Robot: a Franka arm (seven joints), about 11 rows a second.
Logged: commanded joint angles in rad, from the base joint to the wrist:
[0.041, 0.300, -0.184, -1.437, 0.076, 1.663, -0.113]
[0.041, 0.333, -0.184, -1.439, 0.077, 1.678, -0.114]
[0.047, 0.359, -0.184, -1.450, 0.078, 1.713, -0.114]
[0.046, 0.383, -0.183, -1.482, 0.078, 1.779, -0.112]
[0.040, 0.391, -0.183, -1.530, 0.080, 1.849, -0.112]
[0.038, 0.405, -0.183, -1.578, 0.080, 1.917, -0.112]
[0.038, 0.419, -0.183, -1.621, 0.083, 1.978, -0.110]
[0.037, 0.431, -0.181, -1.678, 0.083, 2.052, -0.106]
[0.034, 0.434, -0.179, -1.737, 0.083, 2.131, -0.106]
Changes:
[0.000, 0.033, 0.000, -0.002, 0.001, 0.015, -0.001]
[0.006, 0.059, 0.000, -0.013, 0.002, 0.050, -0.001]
[0.005, 0.083, 0.001, -0.045, 0.002, 0.116, 0.001]
[-0.001, 0.091, 0.001, -0.093, 0.004, 0.186, 0.001]
[-0.003, 0.105, 0.001, -0.141, 0.004, 0.254, 0.001]
[-0.003, 0.119, 0.001, -0.184, 0.007, 0.315, 0.003]
[-0.004, 0.131, 0.003, -0.241, 0.007, 0.389, 0.007]
[-0.007, 0.134, 0.005, -0.300, 0.007, 0.468, 0.007]

